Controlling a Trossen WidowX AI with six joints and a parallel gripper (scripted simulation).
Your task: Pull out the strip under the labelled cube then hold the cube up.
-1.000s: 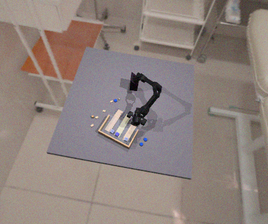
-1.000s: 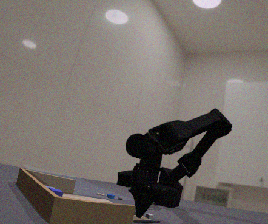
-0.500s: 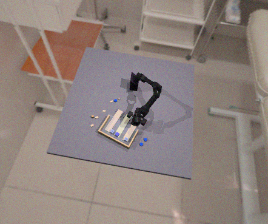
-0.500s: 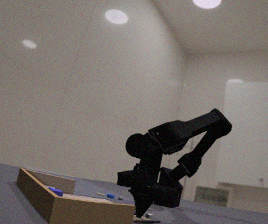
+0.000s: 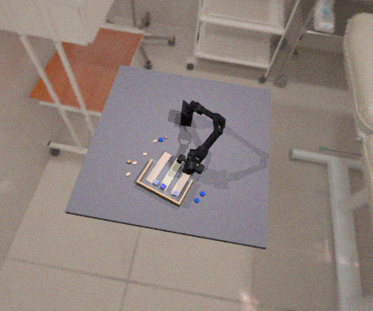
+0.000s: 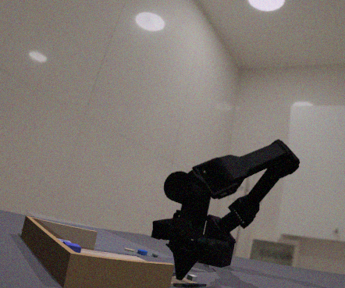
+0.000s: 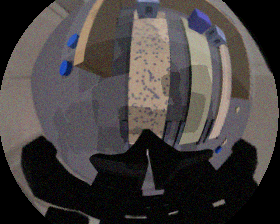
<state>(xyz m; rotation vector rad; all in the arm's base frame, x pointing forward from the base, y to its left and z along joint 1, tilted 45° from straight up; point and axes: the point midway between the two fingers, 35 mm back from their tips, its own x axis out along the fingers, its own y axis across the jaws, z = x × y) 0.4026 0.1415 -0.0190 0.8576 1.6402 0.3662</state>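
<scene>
The pale strip is 90 mm ahead of my gripper tip and 30 mm to the right of it.
</scene>
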